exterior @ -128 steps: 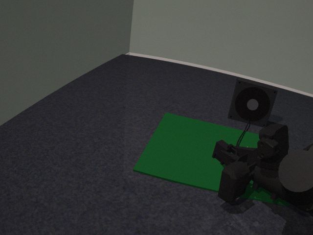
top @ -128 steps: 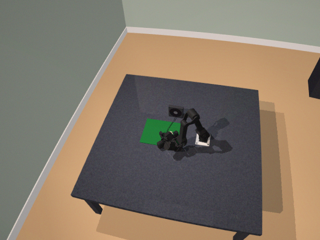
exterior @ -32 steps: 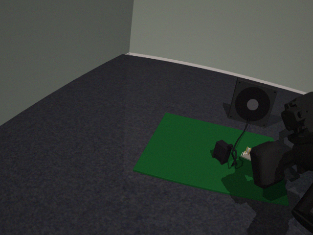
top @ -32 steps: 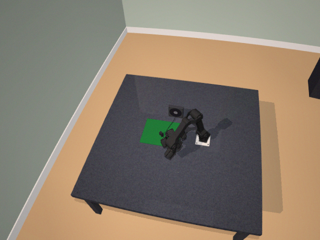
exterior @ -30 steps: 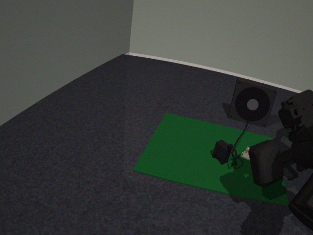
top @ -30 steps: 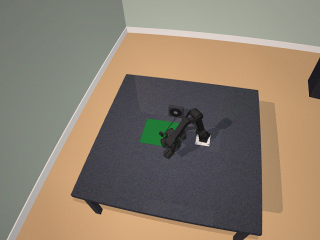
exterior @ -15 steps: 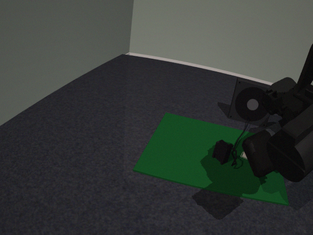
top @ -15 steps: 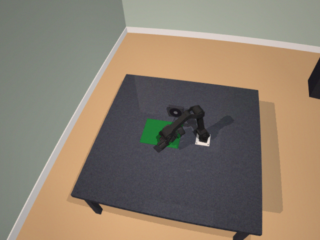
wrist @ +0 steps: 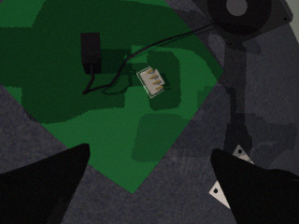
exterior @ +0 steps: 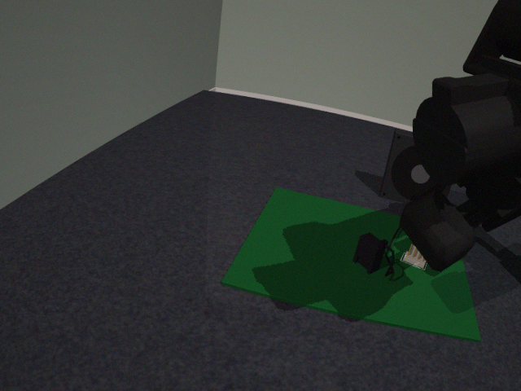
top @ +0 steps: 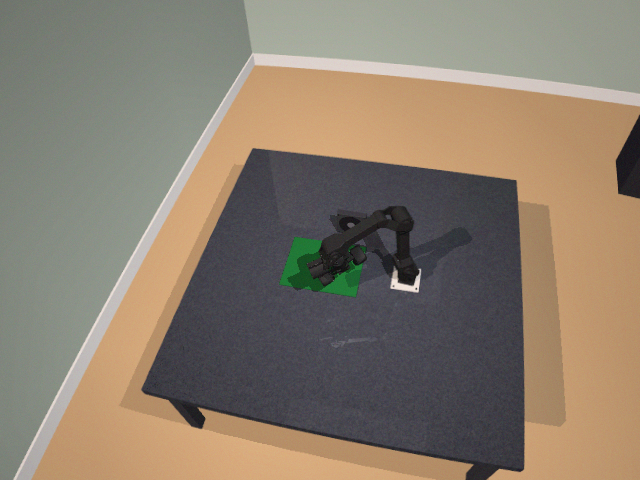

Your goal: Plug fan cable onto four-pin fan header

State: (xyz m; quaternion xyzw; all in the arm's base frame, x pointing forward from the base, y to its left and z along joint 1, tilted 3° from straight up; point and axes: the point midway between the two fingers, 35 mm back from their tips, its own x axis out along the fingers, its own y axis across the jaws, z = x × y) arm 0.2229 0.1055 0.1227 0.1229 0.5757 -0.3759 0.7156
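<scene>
The black plug lies 100 mm ahead of my gripper tip, 60 mm below it and 20 mm to the right of it. The rest, counted from my gripper tip: green board (100 mm below, 100 mm ahead, 50 mm to the right); white four-pin header (80 mm below, 70 mm to the right, 30 mm ahead); black fan (250 mm to the right, 50 mm ahead, 20 mm below).
</scene>
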